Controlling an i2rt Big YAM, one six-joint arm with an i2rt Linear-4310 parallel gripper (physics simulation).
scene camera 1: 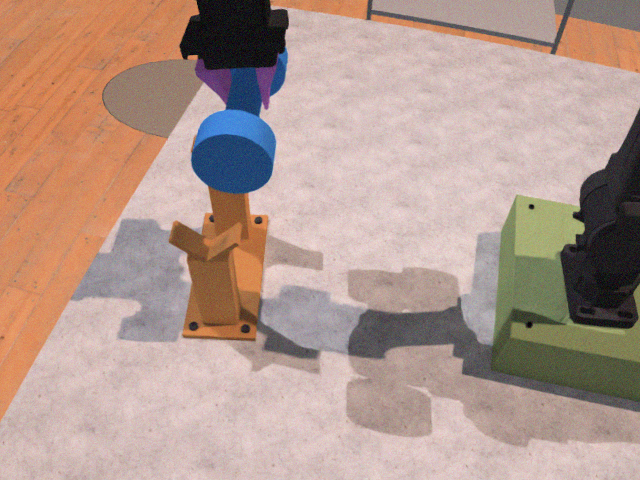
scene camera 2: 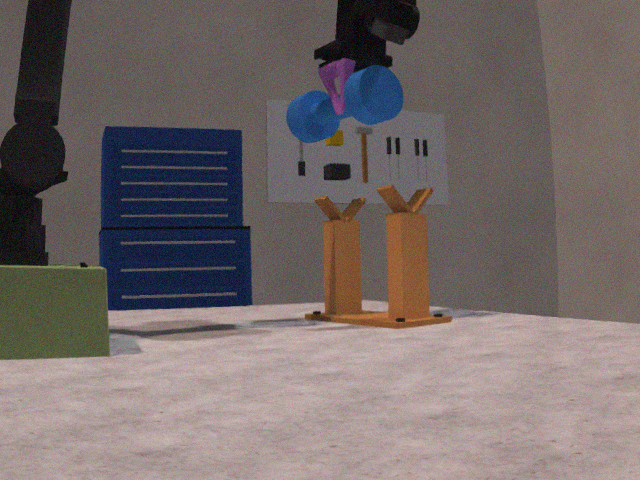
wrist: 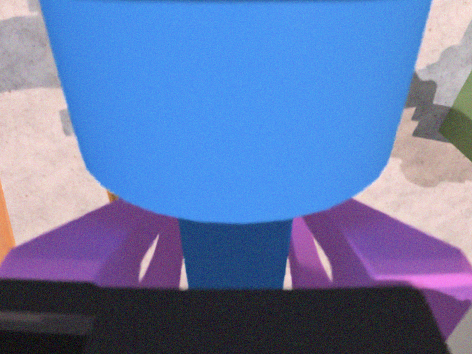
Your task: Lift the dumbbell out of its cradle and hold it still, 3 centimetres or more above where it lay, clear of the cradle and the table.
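Seen in the pictures: gripper, between the fingertips: (scene camera 2: pixel 350 117); arm's base, origin of its link: (scene camera 1: pixel 595 288) (scene camera 2: pixel 11 264).
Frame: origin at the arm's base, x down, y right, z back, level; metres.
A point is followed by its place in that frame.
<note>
The blue dumbbell (scene camera 1: pixel 233 152) @[y -0.079, x -0.240, z -0.449 m] (scene camera 2: pixel 373 95) @[y 0.108, x -0.217, z -0.455 m] (wrist: pixel 235 110) @[y 0.092, x -0.263, z -0.473 m] hangs in the air, well above the orange cradle (scene camera 1: pixel 212 289) @[y -0.077, x 0.002, z -0.498 m] (scene camera 2: pixel 407 263) @[y 0.105, x 0.010, z -0.502 m]. In the scene camera 2 view a wide gap shows between the dumbbell and the cradle's two V-shaped rests, and the dumbbell is tilted a little, one head lower than the other. My gripper (scene camera 1: pixel 247 95) @[y 0.036, x -0.202, z -0.461 m] (scene camera 2: pixel 338 105) @[y 0.036, x -0.202, z -0.461 m] (wrist: pixel 236 255), with purple fingers, is shut on the dumbbell's handle between its two heads. In the wrist view one head hides much of what lies below. The cradle stands upright on the table, its V rests empty.
A green block (scene camera 1: pixel 558 351) @[y -0.097, x 0.011, z -0.059 m] (scene camera 2: pixel 51 312) @[y 0.157, x 0.049, z -0.038 m] bearing the arm's black base stands to the side of the cradle. A blue drawer cabinet (scene camera 2: pixel 173 178) and a tool board (scene camera 2: pixel 289 191) show behind the table (scene camera 1: pixel 439 129) @[y 0.398, x 0.094, z -0.197 m] (scene camera 2: pixel 320 403) @[y 0.440, x 0.094, z -0.183 m].
</note>
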